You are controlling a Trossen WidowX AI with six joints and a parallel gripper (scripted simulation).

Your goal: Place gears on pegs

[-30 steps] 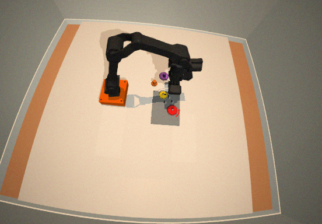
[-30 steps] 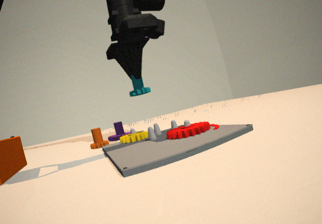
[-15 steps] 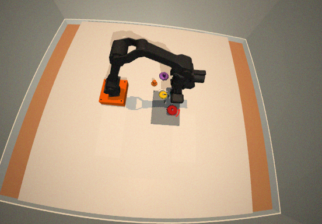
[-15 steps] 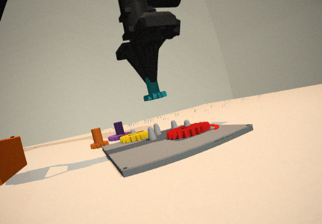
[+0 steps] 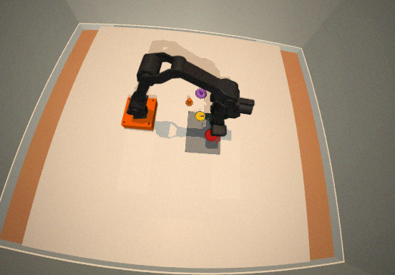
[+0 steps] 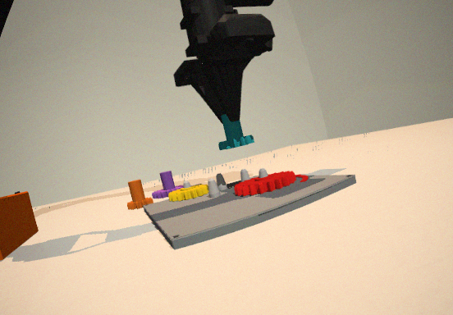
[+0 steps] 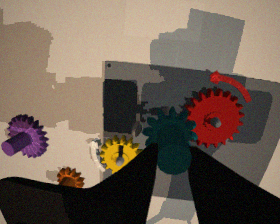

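The red gear is 70 mm below my gripper tip, 50 mm to the right of it and 10 mm behind it. The rest, counted from my gripper tip: yellow gear 70 mm below, 50 mm to the left, 50 mm behind; orange gear 140 mm to the left, 100 mm behind, 70 mm below; teal gear 10 mm below.
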